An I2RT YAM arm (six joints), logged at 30 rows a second.
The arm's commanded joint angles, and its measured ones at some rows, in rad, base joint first. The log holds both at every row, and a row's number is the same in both.
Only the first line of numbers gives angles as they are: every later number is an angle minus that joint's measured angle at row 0.
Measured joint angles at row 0:
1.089 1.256 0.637 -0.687 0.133 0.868
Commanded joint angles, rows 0 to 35:
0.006 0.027 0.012 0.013 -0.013 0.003
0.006 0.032 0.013 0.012 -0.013 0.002
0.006 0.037 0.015 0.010 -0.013 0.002
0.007 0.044 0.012 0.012 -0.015 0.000
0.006 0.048 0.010 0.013 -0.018 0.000
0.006 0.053 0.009 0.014 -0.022 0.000
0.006 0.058 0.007 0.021 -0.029 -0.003
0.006 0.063 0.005 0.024 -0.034 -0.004
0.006 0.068 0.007 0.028 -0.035 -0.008
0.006 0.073 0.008 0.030 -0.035 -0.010
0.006 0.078 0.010 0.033 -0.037 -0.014
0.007 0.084 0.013 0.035 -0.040 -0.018
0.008 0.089 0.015 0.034 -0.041 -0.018
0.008 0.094 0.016 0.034 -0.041 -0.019
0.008 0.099 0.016 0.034 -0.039 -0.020
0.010 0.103 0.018 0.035 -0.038 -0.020
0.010 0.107 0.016 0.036 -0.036 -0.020
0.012 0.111 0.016 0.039 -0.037 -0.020
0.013 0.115 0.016 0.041 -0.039 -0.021
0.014 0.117 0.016 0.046 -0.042 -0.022
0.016 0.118 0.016 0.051 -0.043 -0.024
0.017 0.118 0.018 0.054 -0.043 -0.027
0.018 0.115 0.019 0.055 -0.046 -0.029
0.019 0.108 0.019 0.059 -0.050 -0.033
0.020 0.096 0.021 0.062 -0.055 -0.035
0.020 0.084 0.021 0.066 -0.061 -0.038
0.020 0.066 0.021 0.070 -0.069 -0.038
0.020 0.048 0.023 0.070 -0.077 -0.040
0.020 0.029 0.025 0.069 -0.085 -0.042
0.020 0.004 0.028 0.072 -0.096 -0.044
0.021 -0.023 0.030 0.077 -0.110 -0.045
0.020 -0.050 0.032 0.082 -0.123 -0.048
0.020 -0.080 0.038 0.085 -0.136 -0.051
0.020 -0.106 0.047 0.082 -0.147 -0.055
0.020 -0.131 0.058 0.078 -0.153 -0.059
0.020 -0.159 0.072 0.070 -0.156 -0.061
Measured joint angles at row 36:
0.012 -0.099 0.032 0.067 -0.116 -0.039
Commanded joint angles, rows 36 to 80:
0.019 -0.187 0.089 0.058 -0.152 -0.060
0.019 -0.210 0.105 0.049 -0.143 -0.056
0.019 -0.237 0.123 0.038 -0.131 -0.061
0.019 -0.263 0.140 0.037 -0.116 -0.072
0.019 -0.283 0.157 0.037 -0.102 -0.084
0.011 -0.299 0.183 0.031 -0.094 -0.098
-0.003 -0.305 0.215 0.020 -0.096 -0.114
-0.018 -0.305 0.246 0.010 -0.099 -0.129
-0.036 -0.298 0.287 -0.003 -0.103 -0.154
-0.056 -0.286 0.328 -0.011 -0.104 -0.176
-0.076 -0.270 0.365 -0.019 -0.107 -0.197
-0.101 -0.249 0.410 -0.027 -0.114 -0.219
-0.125 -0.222 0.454 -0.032 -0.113 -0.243
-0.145 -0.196 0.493 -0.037 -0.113 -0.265
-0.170 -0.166 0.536 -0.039 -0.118 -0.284
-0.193 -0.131 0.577 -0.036 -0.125 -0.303
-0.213 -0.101 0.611 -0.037 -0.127 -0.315
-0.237 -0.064 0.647 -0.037 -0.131 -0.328
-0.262 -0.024 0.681 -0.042 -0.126 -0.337
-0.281 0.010 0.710 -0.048 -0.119 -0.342
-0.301 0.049 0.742 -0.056 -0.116 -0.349
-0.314 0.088 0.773 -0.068 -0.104 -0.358
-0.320 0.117 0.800 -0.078 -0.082 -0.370
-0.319 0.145 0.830 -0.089 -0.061 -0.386
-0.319 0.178 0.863 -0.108 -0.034 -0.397
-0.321 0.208 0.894 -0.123 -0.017 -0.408
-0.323 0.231 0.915 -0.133 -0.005 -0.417
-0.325 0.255 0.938 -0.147 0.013 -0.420
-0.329 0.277 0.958 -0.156 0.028 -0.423
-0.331 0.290 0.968 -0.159 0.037 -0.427
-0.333 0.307 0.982 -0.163 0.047 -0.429
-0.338 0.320 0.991 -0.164 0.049 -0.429
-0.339 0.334 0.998 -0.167 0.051 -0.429
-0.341 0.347 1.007 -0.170 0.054 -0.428
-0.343 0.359 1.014 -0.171 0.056 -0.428
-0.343 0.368 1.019 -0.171 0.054 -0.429
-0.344 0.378 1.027 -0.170 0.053 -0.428
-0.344 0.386 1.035 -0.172 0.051 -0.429
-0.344 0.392 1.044 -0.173 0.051 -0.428
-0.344 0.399 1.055 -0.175 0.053 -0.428
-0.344 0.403 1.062 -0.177 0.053 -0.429
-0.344 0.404 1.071 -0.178 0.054 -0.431
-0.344 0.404 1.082 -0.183 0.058 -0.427
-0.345 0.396 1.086 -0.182 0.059 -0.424
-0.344 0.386 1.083 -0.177 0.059 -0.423
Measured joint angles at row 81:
-0.339 0.402 1.056 -0.169 0.035 -0.420
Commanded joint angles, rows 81 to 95:
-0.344 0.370 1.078 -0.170 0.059 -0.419
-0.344 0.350 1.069 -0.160 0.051 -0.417
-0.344 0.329 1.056 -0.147 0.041 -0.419
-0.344 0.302 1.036 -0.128 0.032 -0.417
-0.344 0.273 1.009 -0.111 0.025 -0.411
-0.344 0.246 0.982 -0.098 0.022 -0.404
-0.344 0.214 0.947 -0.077 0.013 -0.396
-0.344 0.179 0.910 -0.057 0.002 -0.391
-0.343 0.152 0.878 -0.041 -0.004 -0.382
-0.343 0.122 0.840 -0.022 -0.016 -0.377
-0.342 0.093 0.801 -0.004 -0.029 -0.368
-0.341 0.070 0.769 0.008 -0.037 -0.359
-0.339 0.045 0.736 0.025 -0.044 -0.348
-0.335 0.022 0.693 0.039 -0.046 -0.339
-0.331 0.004 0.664 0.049 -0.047 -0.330
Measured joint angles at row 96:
-0.337 0.032 0.744 -0.012 -0.019 -0.372
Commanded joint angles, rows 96 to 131:
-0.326 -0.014 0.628 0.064 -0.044 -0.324
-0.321 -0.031 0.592 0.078 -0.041 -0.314
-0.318 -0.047 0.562 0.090 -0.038 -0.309
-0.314 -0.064 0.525 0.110 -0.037 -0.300
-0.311 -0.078 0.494 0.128 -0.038 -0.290
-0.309 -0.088 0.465 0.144 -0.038 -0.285
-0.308 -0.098 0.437 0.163 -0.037 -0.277
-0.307 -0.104 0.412 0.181 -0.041 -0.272
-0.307 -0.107 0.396 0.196 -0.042 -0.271
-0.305 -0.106 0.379 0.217 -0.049 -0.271
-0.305 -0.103 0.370 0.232 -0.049 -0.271
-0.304 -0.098 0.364 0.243 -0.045 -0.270
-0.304 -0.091 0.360 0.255 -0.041 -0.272
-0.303 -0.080 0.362 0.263 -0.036 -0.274
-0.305 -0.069 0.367 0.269 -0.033 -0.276
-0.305 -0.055 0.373 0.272 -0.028 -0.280
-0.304 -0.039 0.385 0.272 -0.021 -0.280
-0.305 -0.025 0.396 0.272 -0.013 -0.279
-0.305 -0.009 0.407 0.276 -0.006 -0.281
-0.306 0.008 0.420 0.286 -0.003 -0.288
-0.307 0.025 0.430 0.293 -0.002 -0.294
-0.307 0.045 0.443 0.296 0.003 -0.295
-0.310 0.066 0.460 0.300 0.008 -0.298
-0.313 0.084 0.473 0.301 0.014 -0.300
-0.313 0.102 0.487 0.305 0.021 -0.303
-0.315 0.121 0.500 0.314 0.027 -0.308
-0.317 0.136 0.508 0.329 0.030 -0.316
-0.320 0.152 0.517 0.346 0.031 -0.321
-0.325 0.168 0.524 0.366 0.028 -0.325
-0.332 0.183 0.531 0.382 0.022 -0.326
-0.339 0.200 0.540 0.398 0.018 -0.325
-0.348 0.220 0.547 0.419 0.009 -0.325
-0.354 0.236 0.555 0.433 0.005 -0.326
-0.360 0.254 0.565 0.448 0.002 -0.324
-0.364 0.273 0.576 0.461 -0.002 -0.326
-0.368 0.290 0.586 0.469 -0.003 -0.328
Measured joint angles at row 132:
-0.353 0.253 0.553 0.385 -0.003 -0.310
